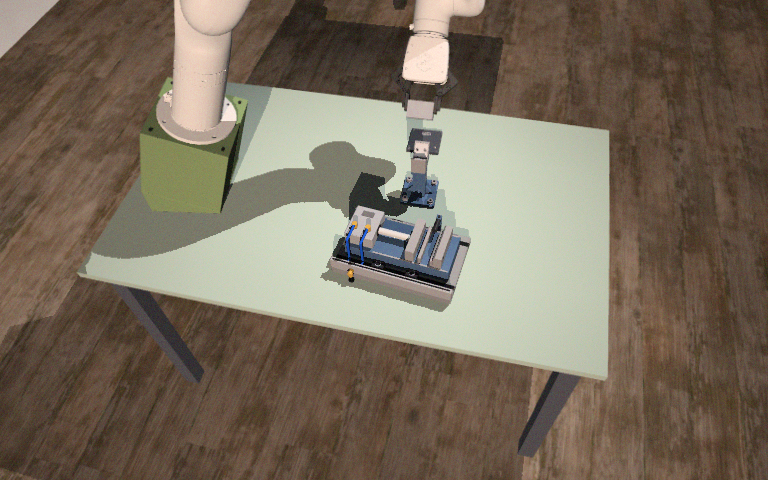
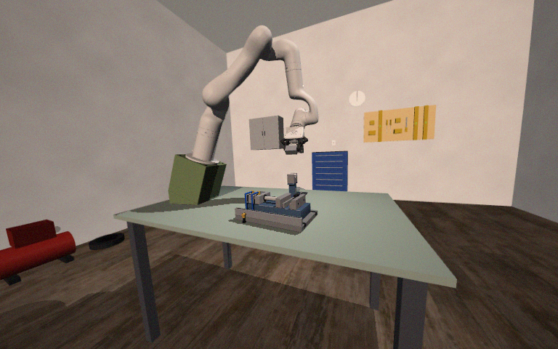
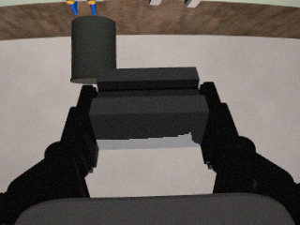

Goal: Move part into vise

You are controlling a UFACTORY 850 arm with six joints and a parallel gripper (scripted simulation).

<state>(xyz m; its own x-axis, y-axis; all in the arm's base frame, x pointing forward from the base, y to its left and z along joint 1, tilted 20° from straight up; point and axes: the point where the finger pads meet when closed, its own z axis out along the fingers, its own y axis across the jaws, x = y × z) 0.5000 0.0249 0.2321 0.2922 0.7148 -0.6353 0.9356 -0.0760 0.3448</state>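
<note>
My gripper is now 10 mm above the part. Also, from my hand: white rod 40 mm behind, 220 mm to the right, 220 mm below; then blue post 10 mm to the right, 240 mm below; then work stop 50 mm ahead, 190 mm to the right, 200 mm below.
</note>
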